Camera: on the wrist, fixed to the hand. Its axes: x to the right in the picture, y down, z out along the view.
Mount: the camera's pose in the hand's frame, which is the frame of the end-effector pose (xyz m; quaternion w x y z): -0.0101 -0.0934 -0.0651 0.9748 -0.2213 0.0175 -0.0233
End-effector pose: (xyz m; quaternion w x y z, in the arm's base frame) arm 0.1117 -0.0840 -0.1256 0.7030 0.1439 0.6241 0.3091
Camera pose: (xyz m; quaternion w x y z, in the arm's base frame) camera 0.0723 -0.1738 -0.1843 0.7134 -0.0353 0.5556 0.4256
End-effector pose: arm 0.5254 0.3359 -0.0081 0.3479 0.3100 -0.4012 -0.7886
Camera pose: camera 0.5531 0.3575 -0.1169 0.3964 0.2483 -0.2033 -0.8602
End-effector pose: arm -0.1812 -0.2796 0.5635 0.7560 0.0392 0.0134 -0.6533
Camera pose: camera -0.2730 -0.2780 0.4954 0.7301 -0.1180 0.1718 -0.6508
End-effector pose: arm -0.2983 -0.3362 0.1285 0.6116 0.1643 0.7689 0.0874
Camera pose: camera -0.3730 -0.4224 0.1218 0.6211 0.0054 0.7447 0.2440
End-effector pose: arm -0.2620 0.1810 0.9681 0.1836 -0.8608 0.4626 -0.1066
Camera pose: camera -0.2198 0.2224 1.0659 0.0221 0.8886 -0.4577 0.0209
